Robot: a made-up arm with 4 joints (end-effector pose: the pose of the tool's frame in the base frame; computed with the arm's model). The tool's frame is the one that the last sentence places. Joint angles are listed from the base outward.
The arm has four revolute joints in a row. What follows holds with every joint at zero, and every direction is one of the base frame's. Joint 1 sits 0.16 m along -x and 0.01 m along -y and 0.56 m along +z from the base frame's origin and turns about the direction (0.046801, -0.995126, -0.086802). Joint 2 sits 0.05 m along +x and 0.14 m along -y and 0.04 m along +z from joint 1 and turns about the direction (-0.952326, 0.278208, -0.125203). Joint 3 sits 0.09 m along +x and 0.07 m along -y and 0.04 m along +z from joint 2 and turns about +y. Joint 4 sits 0.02 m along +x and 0.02 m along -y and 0.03 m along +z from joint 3 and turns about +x. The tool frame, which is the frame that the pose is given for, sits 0.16 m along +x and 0.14 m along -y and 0.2 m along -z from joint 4; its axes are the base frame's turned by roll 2.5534, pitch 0.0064 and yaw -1.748 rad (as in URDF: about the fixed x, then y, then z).
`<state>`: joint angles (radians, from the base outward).
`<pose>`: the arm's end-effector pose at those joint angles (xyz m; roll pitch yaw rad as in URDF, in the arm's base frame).
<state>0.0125 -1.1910 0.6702 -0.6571</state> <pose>0.1956 -0.2005 0.3537 2.5213 0.3844 -1.1973</pose>
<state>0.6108 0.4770 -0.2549 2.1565</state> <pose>0.0850 -0.0067 0.7783 -1.9187 1.0064 0.2703</pose>
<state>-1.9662 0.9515 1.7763 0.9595</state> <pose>-0.0770 -0.1934 0.6446 -1.3241 -0.3010 0.2008</pose>
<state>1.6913 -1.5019 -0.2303 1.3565</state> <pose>-0.4182 -0.1428 0.8216 -2.5406 -0.4536 1.2941</pose>
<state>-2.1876 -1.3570 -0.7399 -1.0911</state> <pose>-0.3816 -0.4744 0.3616 1.1242 -0.8587 -1.6035</pose>
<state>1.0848 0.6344 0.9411 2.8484</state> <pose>0.0748 -0.1481 0.8615 -0.4782 0.4535 1.1725</pose>
